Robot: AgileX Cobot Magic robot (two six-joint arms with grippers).
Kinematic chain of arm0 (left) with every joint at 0, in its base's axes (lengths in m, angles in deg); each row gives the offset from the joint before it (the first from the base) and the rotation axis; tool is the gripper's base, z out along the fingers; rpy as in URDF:
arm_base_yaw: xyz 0 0 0.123 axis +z
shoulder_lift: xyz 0 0 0 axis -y
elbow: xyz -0.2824 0 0.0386 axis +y
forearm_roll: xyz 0.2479 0 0.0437 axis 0.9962 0 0.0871
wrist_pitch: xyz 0 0 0 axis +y
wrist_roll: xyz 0.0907 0 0.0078 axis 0.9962 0 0.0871
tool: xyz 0 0 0 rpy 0 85 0
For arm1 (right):
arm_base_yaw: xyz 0 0 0.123 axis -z
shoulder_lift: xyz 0 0 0 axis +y
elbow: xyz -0.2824 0 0.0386 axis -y
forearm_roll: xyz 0.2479 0 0.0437 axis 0.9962 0 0.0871
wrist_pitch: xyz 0 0 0 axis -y
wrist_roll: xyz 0.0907 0 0.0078 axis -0.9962 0 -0.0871
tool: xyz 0 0 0 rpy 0 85 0
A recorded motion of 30 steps. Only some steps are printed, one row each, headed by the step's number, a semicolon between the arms.
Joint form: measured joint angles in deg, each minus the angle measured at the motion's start. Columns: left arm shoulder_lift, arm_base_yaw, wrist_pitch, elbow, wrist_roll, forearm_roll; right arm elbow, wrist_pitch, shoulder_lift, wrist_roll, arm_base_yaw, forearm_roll.
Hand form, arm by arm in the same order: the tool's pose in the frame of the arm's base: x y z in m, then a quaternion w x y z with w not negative. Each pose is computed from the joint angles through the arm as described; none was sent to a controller.
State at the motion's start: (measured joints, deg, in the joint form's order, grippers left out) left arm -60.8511 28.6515 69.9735 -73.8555 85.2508 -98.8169; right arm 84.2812 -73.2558 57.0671 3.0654 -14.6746 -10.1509
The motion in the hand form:
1: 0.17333 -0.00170 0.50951 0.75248 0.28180 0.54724 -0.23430; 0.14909 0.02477 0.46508 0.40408 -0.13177 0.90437 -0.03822
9: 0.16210 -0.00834 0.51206 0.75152 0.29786 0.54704 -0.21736; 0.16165 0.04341 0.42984 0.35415 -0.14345 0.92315 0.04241
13: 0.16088 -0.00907 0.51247 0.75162 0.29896 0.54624 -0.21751; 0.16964 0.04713 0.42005 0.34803 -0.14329 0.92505 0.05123
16: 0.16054 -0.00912 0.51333 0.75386 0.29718 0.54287 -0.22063; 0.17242 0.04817 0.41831 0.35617 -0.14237 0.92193 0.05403
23: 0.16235 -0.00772 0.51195 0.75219 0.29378 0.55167 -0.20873; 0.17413 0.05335 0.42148 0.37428 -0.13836 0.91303 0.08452
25: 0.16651 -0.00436 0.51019 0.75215 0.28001 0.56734 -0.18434; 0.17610 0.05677 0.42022 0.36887 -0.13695 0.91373 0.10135
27: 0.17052 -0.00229 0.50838 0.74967 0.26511 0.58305 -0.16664; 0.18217 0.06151 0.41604 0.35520 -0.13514 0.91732 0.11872
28: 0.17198 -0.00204 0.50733 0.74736 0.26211 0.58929 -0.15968; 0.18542 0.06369 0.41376 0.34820 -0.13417 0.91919 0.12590
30: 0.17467 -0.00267 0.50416 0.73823 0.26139 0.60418 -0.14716; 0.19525 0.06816 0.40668 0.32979 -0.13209 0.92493 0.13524
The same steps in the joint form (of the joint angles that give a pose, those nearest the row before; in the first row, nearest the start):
1: 0.31 0.00 0.00 0.00 0.00 0.14; -1.98 0.10 0.00 0.00 0.00 1.04
9: 2.33 0.00 0.17 0.00 -0.04 1.92; -9.15 2.87 0.89 -0.09 0.00 10.85
13: 2.52 0.00 0.26 0.00 -0.13 1.92; -11.02 5.01 1.79 -0.09 0.00 11.93
16: 2.52 0.00 0.26 0.00 -0.13 1.30; -11.68 6.79 1.88 -0.09 0.00 12.15
23: 2.52 0.00 -0.83 0.00 -0.13 2.66; -11.69 9.44 1.88 -0.13 0.00 15.41
25: 2.52 -0.26 -4.01 0.00 -0.27 5.02; -11.69 9.56 2.41 -0.13 0.00 17.40
27: 2.52 -1.09 -7.30 0.00 -1.20 7.54; -11.69 9.56 3.80 -0.13 0.00 19.56
28: 2.52 -1.57 -8.42 0.00 -1.52 8.75; -11.69 9.56 4.54 -0.13 0.00 20.48
30: 2.52 -2.78 -10.19 0.00 -2.46 11.88; -11.69 9.60 6.67 -0.13 0.00 21.79

